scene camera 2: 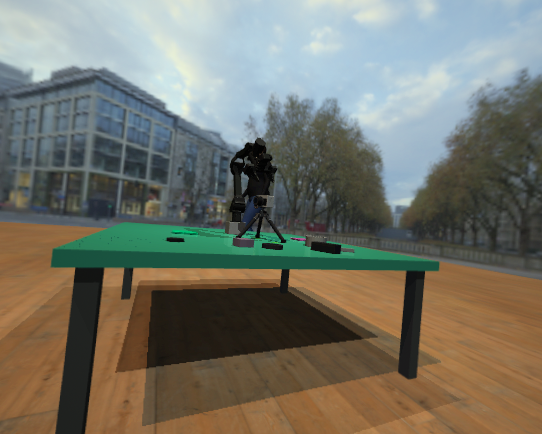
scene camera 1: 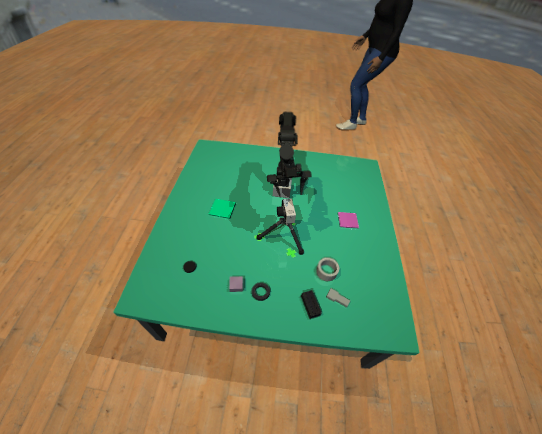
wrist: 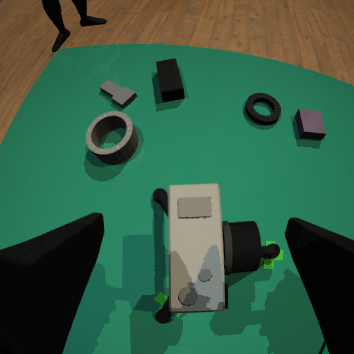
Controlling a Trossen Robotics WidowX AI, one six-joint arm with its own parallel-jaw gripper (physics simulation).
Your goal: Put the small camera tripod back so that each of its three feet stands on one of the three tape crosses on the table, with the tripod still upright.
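Places are measured from the arm's base along level axes (x ahead, y left, z up), in millimetres.
Where they show: gripper, fingertip midpoint: (scene camera 2: 266, 181) (scene camera 1: 290, 196) (wrist: 199, 226); arm's base, origin of the base link: (scene camera 2: 236, 222) (scene camera 1: 283, 182).
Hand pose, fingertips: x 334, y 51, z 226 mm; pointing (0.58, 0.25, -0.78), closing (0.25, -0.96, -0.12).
Things, the pixels of their top centre, and the offset from my fingertips. "spot": a spot on its surface instead. Level surfaces: height alone.
- green tape cross, middle of its top: (wrist: 269, 254) dx +20, dy -126, dz -300 mm
- green table, its level: dz -300 mm
- grey ring, middle of its top: (wrist: 107, 131) (scene camera 1: 328, 266) (scene camera 2: 316, 236) dx +164, dy +224, dz -252 mm
- black block, middle of its top: (wrist: 168, 73) (scene camera 2: 326, 243) (scene camera 1: 311, 302) dx +347, dy +157, dz -265 mm
- grey flat piece, middle of its top: (wrist: 115, 89) (scene camera 1: 338, 297) dx +295, dy +280, dz -286 mm
- black ring, middle of its top: (wrist: 263, 105) (scene camera 2: 272, 244) (scene camera 1: 260, 290) dx +321, dy -66, dz -286 mm
- mauve block, middle of its top: (wrist: 312, 120) (scene camera 2: 243, 238) (scene camera 1: 236, 282) dx +308, dy -180, dz -273 mm
- black disc, middle of its top: (scene camera 1: 189, 266) dx +259, dy -416, dz -290 mm
- green square, surface spot: (scene camera 1: 222, 208) spot: dx -125, dy -360, dz -291 mm
- magenta square, surface spot: (scene camera 1: 348, 220) spot: dx -177, dy +339, dz -291 mm
The small camera (scene camera 1: 289, 214) (scene camera 2: 266, 201) (wrist: 195, 240) stands upright on its black tripod (scene camera 1: 296, 239) (scene camera 2: 273, 227) (wrist: 161, 197). In the wrist view, the foot under the lens is on a green tape cross (wrist: 269, 265). The lower-left foot is beside another cross (wrist: 160, 298), partly hidden by the leg and camera. In scene camera 1, the front foot is right of a cross (scene camera 1: 291, 253), on bare table; the wrist view does not show this cross. My gripper (scene camera 1: 290, 193) (wrist: 199, 226) is open and empty, above and behind the camera, its fingers spread wider than the body.
On the green table (scene camera 1: 165, 285) are a grey ring (scene camera 1: 328, 269) (wrist: 111, 137), a black block (scene camera 1: 311, 303), a grey flat piece (scene camera 1: 338, 297), a black ring (scene camera 1: 261, 291), a mauve block (scene camera 1: 236, 283), a black disc (scene camera 1: 190, 266), a green square (scene camera 1: 222, 208) and a magenta square (scene camera 1: 348, 220).
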